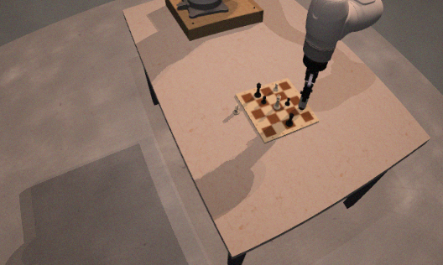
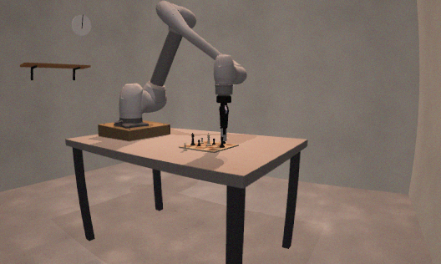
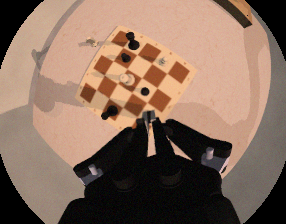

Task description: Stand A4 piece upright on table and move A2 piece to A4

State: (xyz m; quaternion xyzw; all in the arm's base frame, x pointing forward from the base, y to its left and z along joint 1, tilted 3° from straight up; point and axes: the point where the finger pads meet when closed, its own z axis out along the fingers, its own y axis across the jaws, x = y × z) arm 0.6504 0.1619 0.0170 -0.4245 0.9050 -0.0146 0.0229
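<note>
Right now my hand is 80 mm to the left of the chessboard, 50 mm above it and 30 mm past it. Round my hand: small white piece (110 mm behind, 50 mm to the right, 40 mm below).
</note>
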